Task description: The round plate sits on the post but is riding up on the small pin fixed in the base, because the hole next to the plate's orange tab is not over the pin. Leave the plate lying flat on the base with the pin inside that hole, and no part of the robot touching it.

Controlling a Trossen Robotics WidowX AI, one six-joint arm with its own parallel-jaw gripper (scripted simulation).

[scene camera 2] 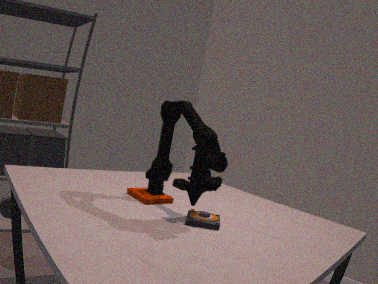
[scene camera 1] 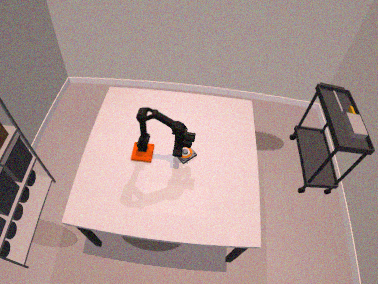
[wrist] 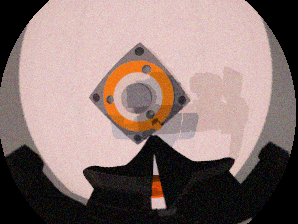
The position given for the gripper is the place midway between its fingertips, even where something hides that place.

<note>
The gripper (scene camera 2: 192,205) is shut, with nothing in its grasp. Further things: a square grey base (wrist: 139,52).
The gripper is seen too in the wrist view (wrist: 153,138).
</note>
